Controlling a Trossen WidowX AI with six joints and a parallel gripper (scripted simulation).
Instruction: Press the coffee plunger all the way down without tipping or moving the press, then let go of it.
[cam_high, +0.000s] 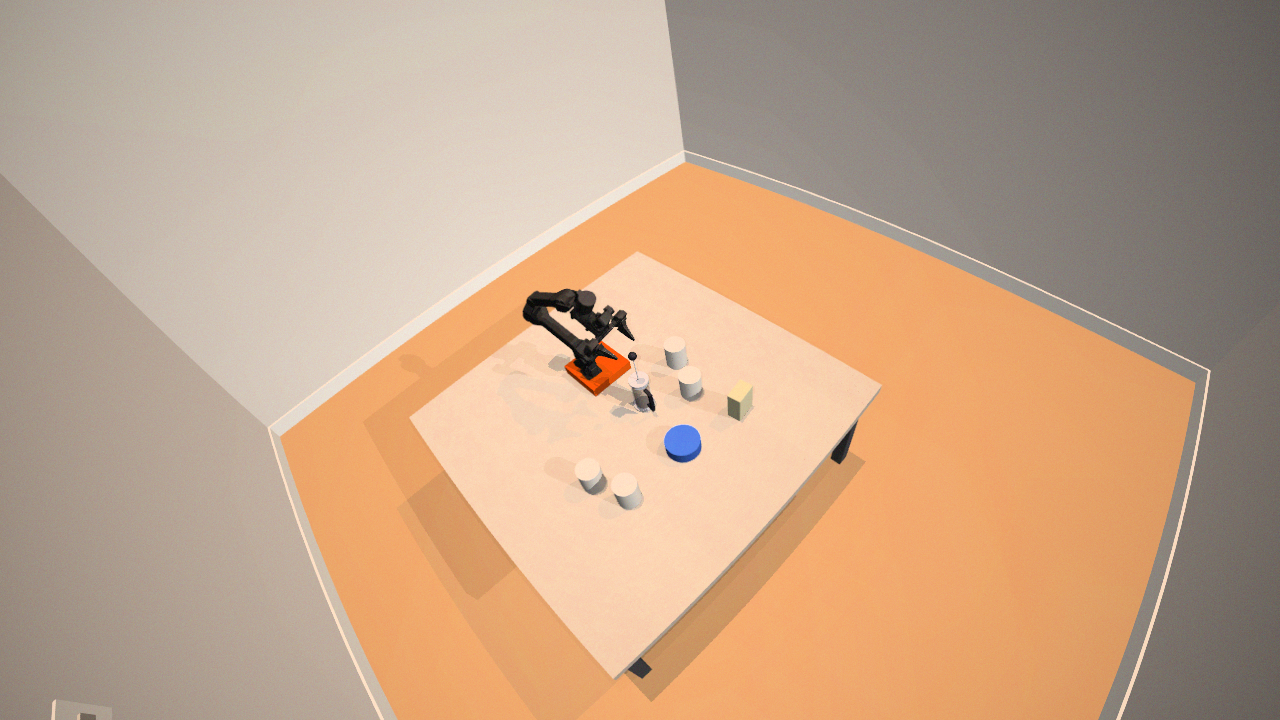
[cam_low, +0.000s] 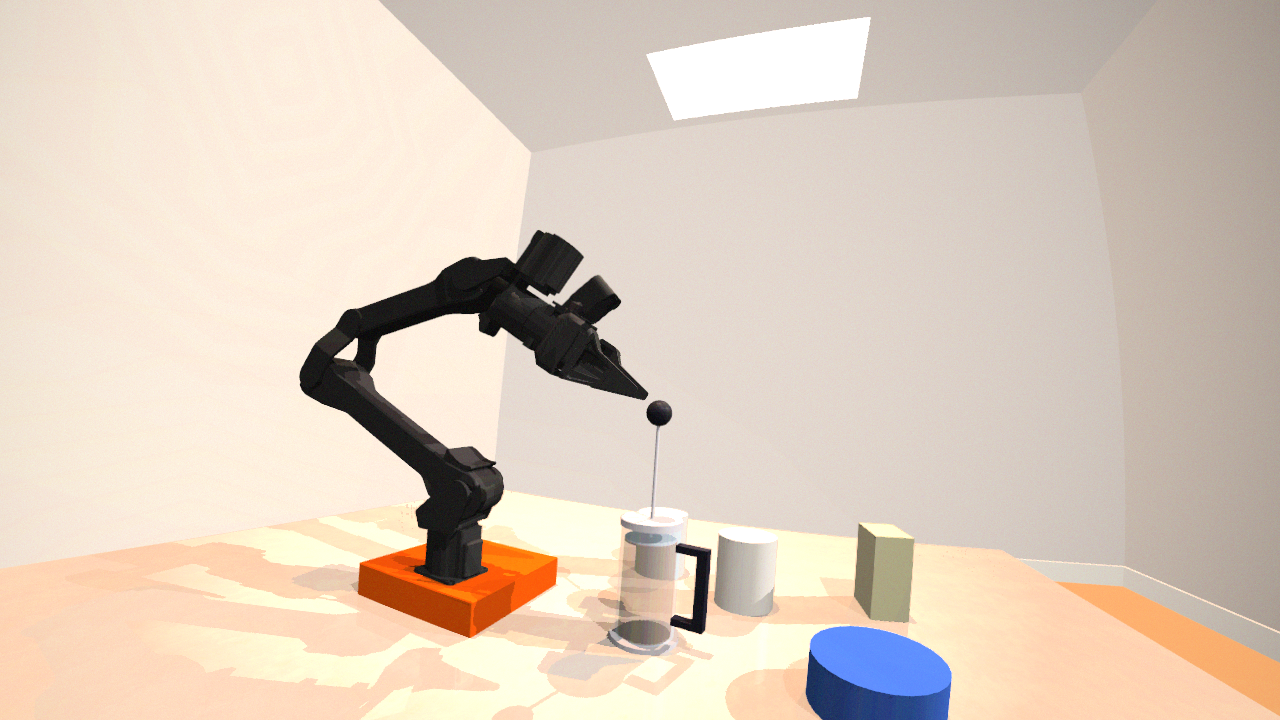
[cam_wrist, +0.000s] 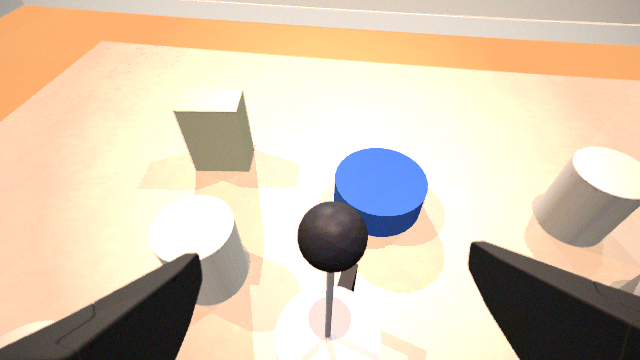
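Right now my gripper tip is 15 cm above the coffee press and 4 cm short of it. Round my gripper tip: blue disc (26 cm ahead, 25 cm below, 1 cm to the right).
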